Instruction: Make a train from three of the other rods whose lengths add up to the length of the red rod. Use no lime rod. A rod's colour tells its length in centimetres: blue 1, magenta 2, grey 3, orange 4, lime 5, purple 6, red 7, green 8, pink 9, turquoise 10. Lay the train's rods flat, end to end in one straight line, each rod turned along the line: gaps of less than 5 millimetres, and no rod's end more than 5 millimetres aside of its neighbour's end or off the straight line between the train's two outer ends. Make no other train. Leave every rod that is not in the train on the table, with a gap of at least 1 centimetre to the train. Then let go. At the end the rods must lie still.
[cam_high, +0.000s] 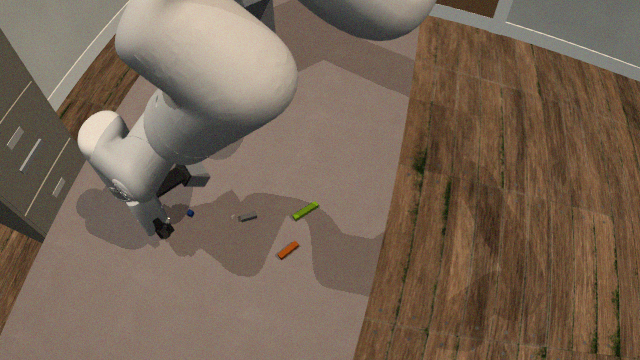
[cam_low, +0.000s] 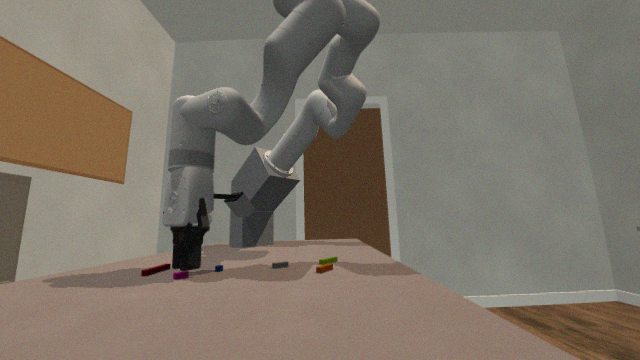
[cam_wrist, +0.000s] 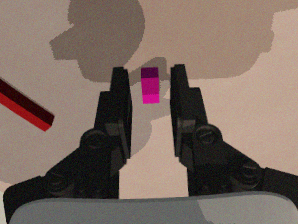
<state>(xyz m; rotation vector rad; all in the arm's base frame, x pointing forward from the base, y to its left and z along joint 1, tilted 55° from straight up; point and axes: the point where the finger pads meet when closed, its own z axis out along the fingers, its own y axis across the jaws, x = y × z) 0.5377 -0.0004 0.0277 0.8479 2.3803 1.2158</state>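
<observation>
Now: the magenta rod 10 mm ahead of my hand and 30 mm below it. From my hand the other things lie so: grey rod (100 mm behind, 130 mm to the left, 30 mm below); then orange rod (80 mm behind, 230 mm to the left, 30 mm below); then red rod (30 mm behind, 90 mm to the right, 30 mm below).
</observation>
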